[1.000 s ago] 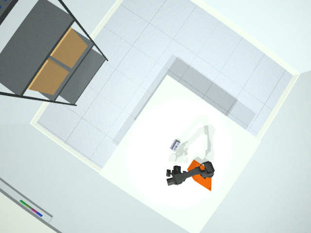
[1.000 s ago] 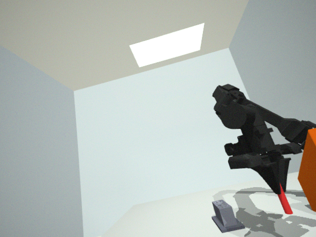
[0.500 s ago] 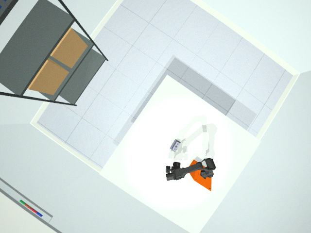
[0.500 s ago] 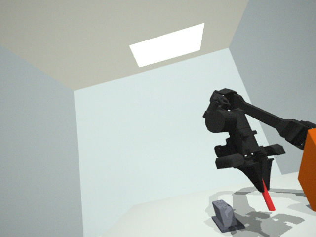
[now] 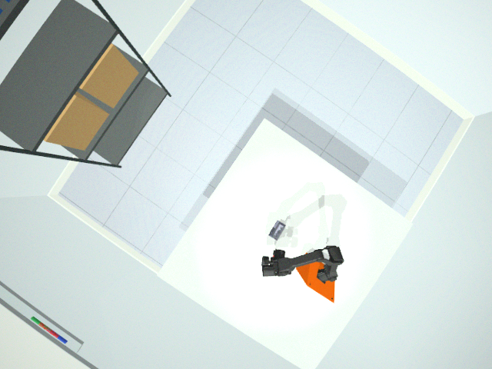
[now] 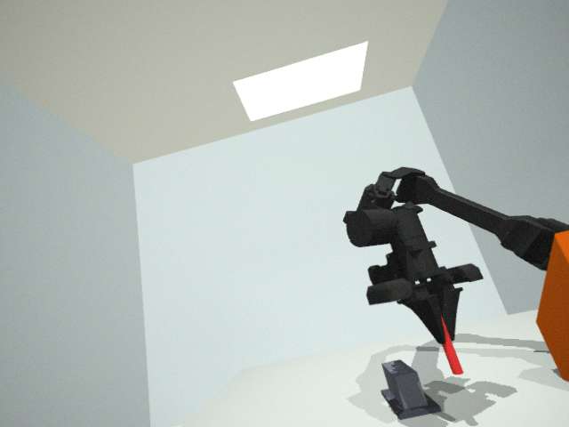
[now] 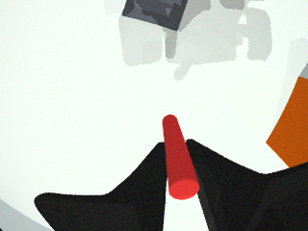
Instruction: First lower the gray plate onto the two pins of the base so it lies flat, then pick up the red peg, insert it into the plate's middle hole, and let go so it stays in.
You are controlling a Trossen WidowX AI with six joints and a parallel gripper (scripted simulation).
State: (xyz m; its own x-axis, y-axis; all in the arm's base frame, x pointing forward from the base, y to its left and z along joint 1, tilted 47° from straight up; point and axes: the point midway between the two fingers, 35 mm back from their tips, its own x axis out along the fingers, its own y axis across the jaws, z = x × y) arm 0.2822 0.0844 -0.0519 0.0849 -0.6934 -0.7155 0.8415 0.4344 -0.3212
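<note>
The gray plate lies 14 cm to the right of my gripper tip, 7 cm below it and 7 cm ahead of it. Round my gripper tip: red peg (right at my gripper tip); then base (14 cm to the right, 11 cm below, 7 cm ahead).
</note>
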